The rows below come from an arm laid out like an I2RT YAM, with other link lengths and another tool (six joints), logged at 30 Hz.
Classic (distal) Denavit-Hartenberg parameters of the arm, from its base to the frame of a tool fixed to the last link. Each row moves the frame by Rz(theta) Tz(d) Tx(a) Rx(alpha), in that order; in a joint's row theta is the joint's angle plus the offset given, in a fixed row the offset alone. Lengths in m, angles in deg.
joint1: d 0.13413; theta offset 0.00; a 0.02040; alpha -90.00
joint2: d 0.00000; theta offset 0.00; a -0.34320; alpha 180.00
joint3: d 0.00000; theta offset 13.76; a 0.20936; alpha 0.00
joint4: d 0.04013; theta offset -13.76; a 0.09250; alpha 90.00
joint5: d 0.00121; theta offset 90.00; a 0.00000; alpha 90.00
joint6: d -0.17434; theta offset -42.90; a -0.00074; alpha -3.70
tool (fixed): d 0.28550; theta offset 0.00; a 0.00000; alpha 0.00
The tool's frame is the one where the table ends.
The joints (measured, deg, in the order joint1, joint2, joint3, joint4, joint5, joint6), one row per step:
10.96 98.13 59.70 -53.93 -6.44 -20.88
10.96 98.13 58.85 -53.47 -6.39 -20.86
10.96 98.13 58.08 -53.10 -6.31 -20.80
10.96 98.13 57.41 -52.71 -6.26 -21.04
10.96 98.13 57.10 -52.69 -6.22 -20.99
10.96 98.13 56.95 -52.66 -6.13 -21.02
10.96 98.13 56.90 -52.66 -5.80 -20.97
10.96 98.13 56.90 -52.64 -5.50 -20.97
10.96 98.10 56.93 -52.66 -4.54 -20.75
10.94 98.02 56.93 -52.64 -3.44 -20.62
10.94 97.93 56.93 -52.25 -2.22 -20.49
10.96 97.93 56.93 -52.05 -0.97 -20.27
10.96 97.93 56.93 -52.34 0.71 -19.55
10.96 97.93 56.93 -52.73 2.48 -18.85
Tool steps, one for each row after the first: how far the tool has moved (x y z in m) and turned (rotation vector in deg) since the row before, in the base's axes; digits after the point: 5 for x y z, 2 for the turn. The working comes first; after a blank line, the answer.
Tool pose at each row, in the base's axes (x y z in m, rotation vector in deg; the steps are taken from these numbers as rounded here):
0.24471 0.00275 0.18290 -176.59 23.61 7.43
0.24207 0.00214 0.18022 -176.73 23.68 7.99
0.23948 0.00149 0.17784 -176.89 23.81 8.56
0.23752 0.00097 0.17575 -177.05 23.46 8.93
0.23601 0.00061 0.17486 -177.15 23.57 9.35
0.23539 0.00030 0.17443 -177.27 23.54 9.49
0.23524 -0.00037 0.17432 -177.59 23.65 9.42
0.23542 -0.00093 0.17434 -177.87 23.68 9.25
0.23578 -0.00273 0.17465 177.59 -23.96 -8.73
0.23617 -0.00490 0.17511 176.59 -24.02 -7.99
0.23788 -0.00696 0.17551 175.63 -24.07 -6.65
0.23899 -0.00909 0.17573 174.50 -24.20 -5.71
0.23841 -0.01239 0.17631 172.69 -25.01 -5.26
0.23753 -0.01591 0.17706 170.76 -25.73 -4.88

-0.00264 -0.00061 -0.00268 -0.12 0.38 -0.02
-0.00259 -0.00065 -0.00238 -0.16 0.38 -0.06
-0.00196 -0.00052 -0.00209 -0.09 0.24 0.24
-0.00151 -0.00036 -0.00089 -0.10 0.28 -0.05
-0.00062 -0.00031 -0.00043 -0.11 0.10 0.04
-0.00015 -0.00067 -0.00011 -0.33 -0.01 -0.03
0.00018 -0.00056 0.00002 -0.28 -0.08 0.02
0.00036 -0.00180 0.00031 -0.95 -0.20 -0.15
0.00039 -0.00217 0.00046 -1.07 -0.30 -0.07
0.00171 -0.00206 0.00040 -1.11 -0.70 -0.06
0.00111 -0.00213 0.00022 -1.21 -0.43 -0.13
-0.00058 -0.00330 0.00058 -1.74 -0.04 -0.63
-0.00088 -0.00352 0.00075 -1.85 0.02 -0.59

